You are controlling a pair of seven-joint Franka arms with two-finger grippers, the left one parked.
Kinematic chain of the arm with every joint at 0, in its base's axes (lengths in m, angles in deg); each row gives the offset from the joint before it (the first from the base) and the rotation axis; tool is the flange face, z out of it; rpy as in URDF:
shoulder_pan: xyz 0 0 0.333 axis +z
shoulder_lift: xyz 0 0 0 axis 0.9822 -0.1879 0
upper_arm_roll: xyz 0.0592 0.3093 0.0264 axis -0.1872 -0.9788 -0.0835
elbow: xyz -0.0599 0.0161 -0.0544 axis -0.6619 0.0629 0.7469
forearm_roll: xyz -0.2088 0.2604 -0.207 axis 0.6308 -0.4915 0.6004
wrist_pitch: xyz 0 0 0 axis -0.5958 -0.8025 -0.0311
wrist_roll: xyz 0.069 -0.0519 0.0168 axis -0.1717 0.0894 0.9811
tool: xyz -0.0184 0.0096 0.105 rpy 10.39 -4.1 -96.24
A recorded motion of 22 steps. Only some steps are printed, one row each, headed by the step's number.
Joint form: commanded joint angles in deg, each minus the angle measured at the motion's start. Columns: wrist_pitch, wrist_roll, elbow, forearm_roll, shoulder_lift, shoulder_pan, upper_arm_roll.
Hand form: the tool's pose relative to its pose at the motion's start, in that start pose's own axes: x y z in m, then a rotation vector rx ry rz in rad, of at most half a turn. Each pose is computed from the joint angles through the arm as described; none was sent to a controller.
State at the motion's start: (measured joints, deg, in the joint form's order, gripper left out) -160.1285 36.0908 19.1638 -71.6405 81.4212 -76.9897 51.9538
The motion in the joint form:
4: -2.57 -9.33 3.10 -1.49 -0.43 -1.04 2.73
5: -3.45 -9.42 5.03 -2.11 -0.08 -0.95 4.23
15: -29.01 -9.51 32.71 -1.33 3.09 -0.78 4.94
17: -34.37 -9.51 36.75 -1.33 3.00 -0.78 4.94
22: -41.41 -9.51 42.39 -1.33 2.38 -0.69 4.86
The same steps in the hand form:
4: -0.0126 0.0330 0.0261 0.0256 -0.0042 -0.0928
5: -0.0212 0.0436 0.0371 0.0393 -0.0097 -0.0671
15: -0.0681 0.0304 0.1937 0.0205 0.0002 -0.0497
17: -0.0766 0.0263 0.2175 0.0080 0.0178 -0.0479
22: -0.0913 0.0174 0.2541 -0.0022 0.0277 -0.0485

